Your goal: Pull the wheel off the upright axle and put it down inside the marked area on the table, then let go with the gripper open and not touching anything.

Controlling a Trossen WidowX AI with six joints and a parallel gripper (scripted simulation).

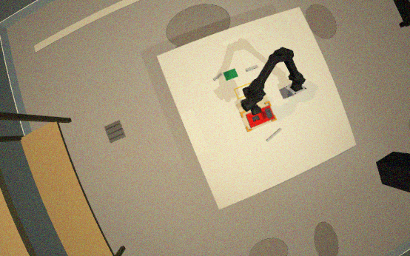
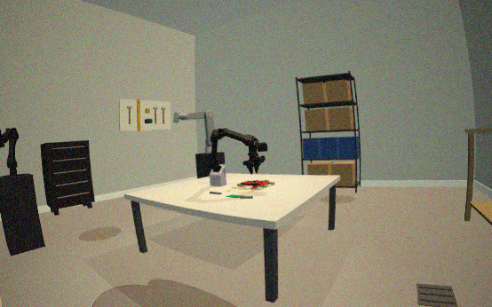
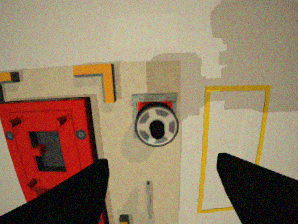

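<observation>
Now: gripper tip 7 cm above the wheel. The rest, counted from my gripper tip: upright axle: 8 cm below.
</observation>
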